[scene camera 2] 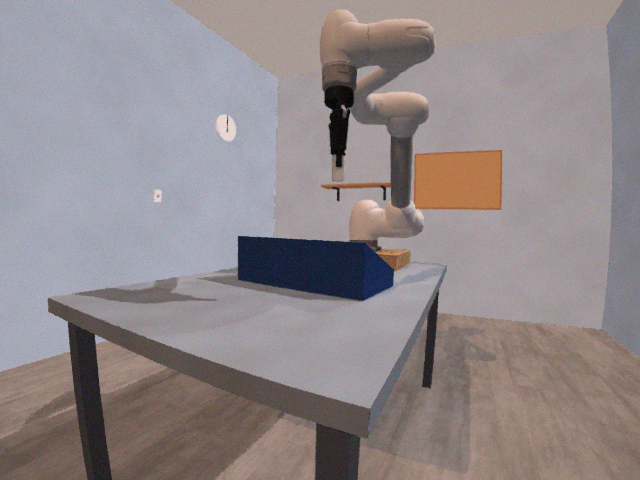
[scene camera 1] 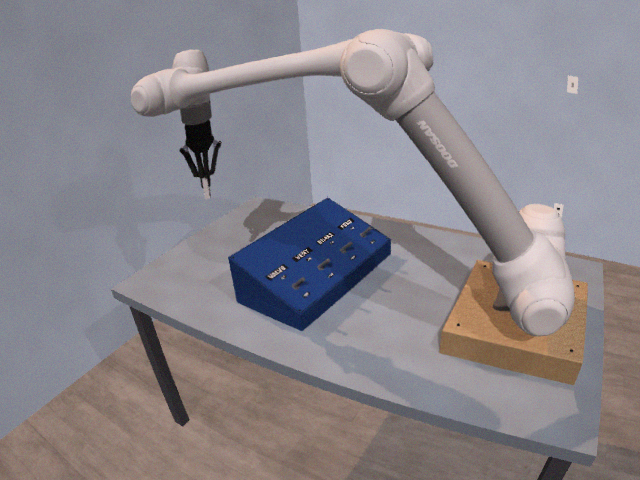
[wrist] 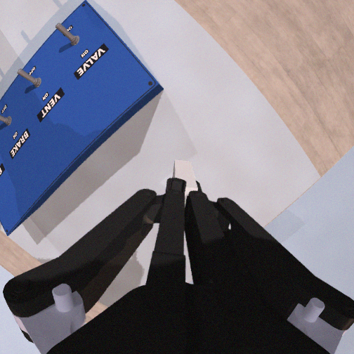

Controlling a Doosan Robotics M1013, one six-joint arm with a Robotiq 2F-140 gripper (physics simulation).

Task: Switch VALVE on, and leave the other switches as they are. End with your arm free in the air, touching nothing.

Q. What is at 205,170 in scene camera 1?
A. The gripper.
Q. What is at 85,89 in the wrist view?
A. A blue switch panel.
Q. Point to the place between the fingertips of the gripper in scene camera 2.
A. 337,180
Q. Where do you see a blue switch panel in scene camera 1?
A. At 264,272
